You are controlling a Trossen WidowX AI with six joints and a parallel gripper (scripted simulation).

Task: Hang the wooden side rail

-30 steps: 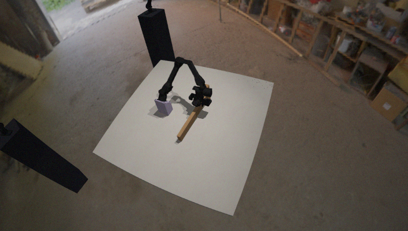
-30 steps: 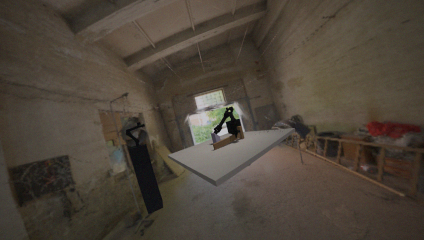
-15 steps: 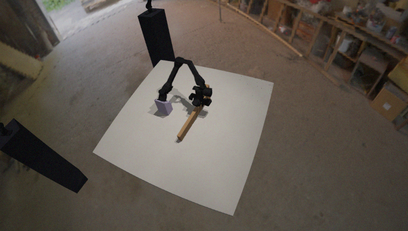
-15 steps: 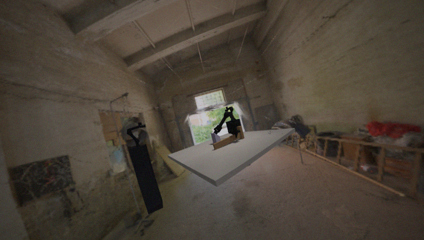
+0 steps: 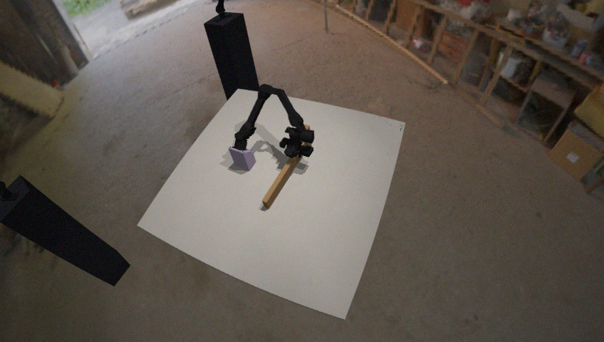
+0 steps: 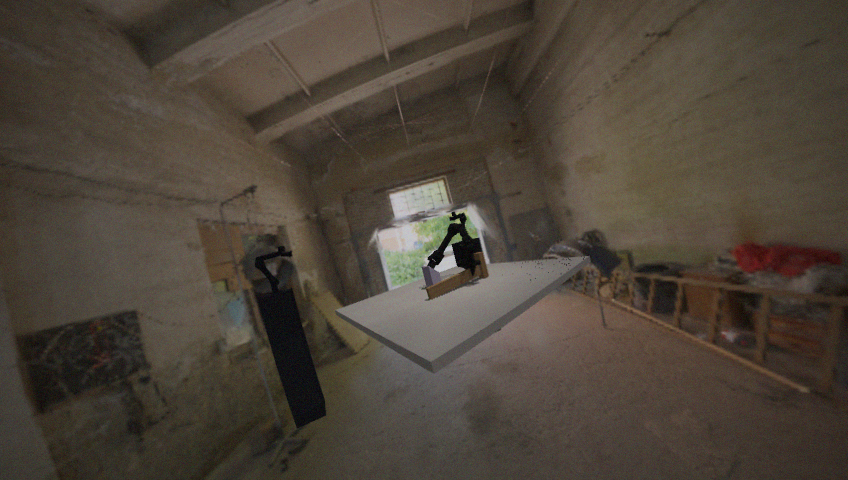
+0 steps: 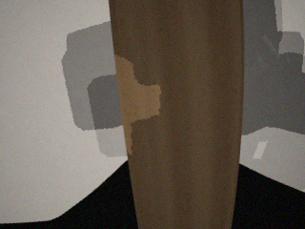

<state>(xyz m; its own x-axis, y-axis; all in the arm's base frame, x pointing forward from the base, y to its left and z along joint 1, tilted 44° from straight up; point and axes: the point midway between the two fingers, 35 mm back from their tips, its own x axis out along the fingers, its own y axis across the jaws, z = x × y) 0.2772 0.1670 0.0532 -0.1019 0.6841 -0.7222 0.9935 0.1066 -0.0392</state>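
My gripper tip is now 10 mm past the headboard post, 110 mm to the right of it and 40 mm below it.
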